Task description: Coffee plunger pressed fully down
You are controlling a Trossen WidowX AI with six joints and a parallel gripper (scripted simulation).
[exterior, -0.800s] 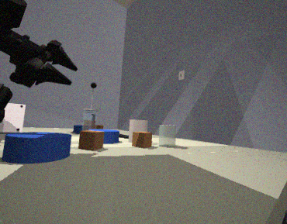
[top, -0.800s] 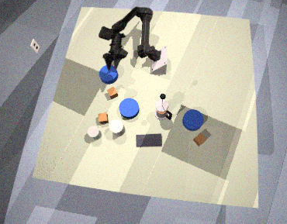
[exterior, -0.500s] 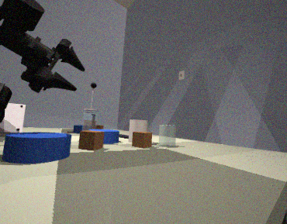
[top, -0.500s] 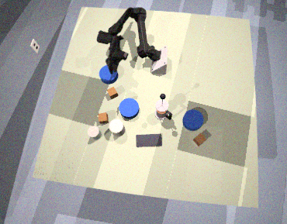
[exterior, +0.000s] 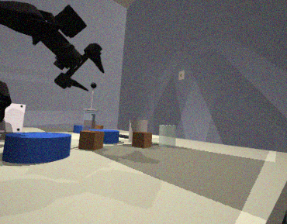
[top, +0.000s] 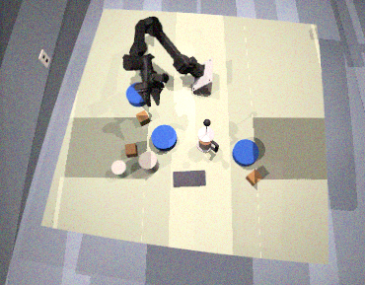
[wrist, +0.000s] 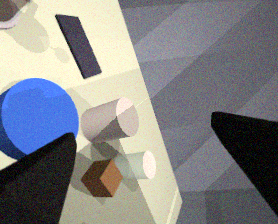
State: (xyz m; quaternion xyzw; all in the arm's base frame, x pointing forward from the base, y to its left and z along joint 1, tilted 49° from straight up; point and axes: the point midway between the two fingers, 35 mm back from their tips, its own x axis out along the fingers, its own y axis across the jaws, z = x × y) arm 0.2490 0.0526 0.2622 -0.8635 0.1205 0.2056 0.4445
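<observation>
The coffee press is 60 mm ahead of my gripper tip, 250 mm to the left of it and 90 mm below it. Also, from my gripper tip: dark flat plate: 230 mm ahead, 190 mm to the left, 220 mm below.
</observation>
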